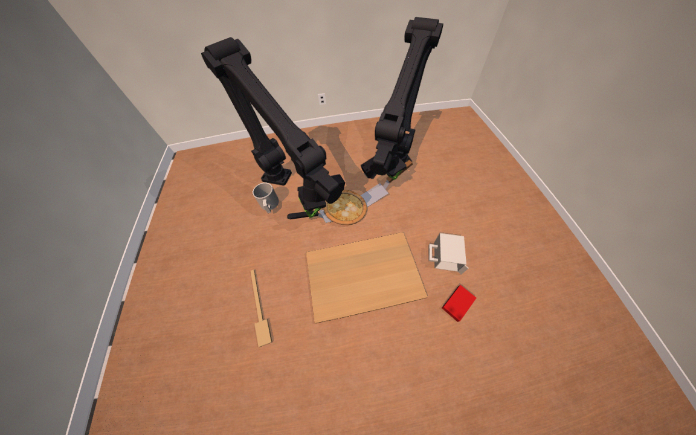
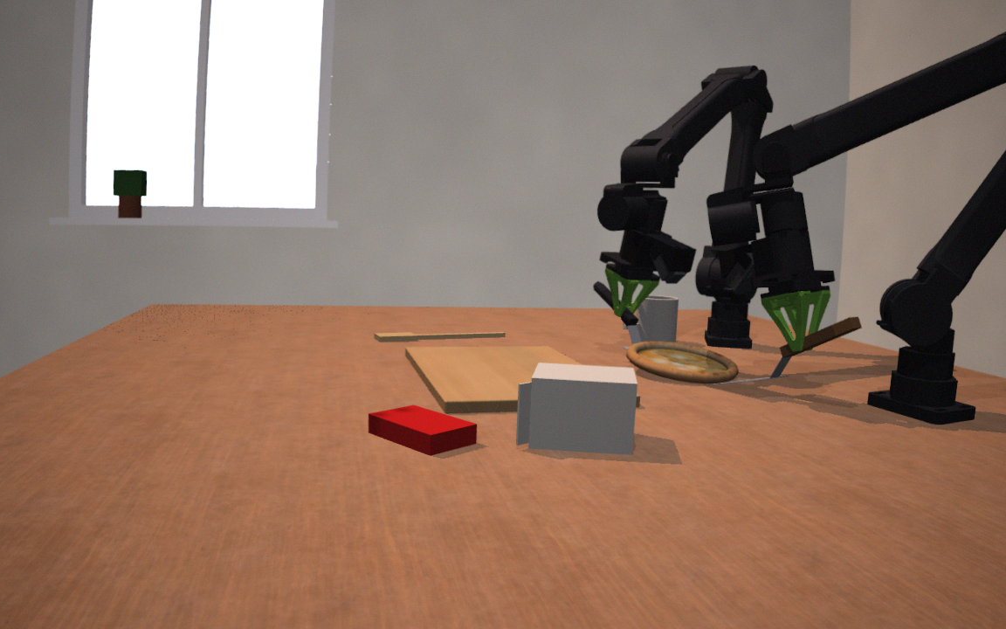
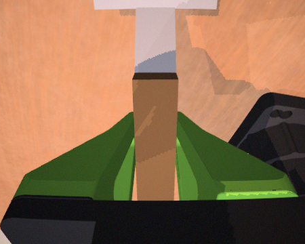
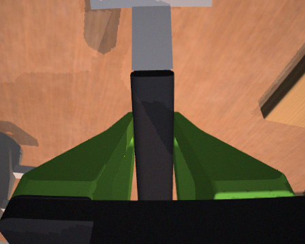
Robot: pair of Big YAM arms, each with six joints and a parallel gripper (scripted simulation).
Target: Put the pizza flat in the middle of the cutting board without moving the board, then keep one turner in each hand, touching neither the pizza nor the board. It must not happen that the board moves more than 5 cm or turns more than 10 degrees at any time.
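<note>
Now: the pizza 130 mm to the left of my right hand, 60 mm below it and 50 mm behind it. Round my right hand: brown-handled turner (310 mm to the left, 120 mm behind, 30 mm below); then black-handled turner (20 mm below, 10 mm to the left); then cutting board (220 mm ahead, 160 mm to the left, 70 mm below).
Now: left hand 10 mm short of the brown-handled turner, 30 mm to the left of it and 30 mm above it. Also, from my left hand: white boxy mug (330 mm ahead, 110 mm to the left, 40 mm below); pizza (70 mm ahead, 210 mm to the right, 60 mm below); black-handled turner (120 mm ahead, 330 mm to the right, 10 mm below).
</note>
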